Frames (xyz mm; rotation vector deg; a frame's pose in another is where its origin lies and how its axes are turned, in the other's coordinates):
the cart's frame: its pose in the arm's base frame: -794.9 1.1 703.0 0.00 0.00 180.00
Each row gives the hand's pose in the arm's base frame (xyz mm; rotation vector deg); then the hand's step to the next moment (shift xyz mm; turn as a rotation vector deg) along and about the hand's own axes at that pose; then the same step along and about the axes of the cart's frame.
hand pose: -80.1 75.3 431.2 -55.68 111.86 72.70
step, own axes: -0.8 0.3 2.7 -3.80 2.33 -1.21
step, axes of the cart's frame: -0.4 -2.8 -0.2 -0.02 -0.46 4.60
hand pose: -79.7 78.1 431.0 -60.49 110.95 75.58
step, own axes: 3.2 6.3 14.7 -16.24 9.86 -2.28
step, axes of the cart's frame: 6.8 -14.1 -4.7 -0.21 -4.63 18.57
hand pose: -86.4 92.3 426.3 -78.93 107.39 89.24
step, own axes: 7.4 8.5 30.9 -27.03 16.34 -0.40
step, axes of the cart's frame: 20.0 -23.5 -11.4 0.63 -10.73 29.70
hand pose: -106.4 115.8 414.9 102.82 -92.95 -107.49
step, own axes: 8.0 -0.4 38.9 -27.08 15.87 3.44
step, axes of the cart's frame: 31.8 -18.2 -15.3 3.27 -13.28 28.46
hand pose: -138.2 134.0 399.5 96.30 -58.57 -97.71
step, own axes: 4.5 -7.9 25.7 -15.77 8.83 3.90
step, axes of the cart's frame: 24.7 -4.7 -10.6 3.72 -8.25 16.13
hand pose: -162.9 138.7 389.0 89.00 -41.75 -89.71
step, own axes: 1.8 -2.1 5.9 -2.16 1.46 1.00
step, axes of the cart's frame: 6.0 1.2 -2.2 0.93 -0.94 2.46
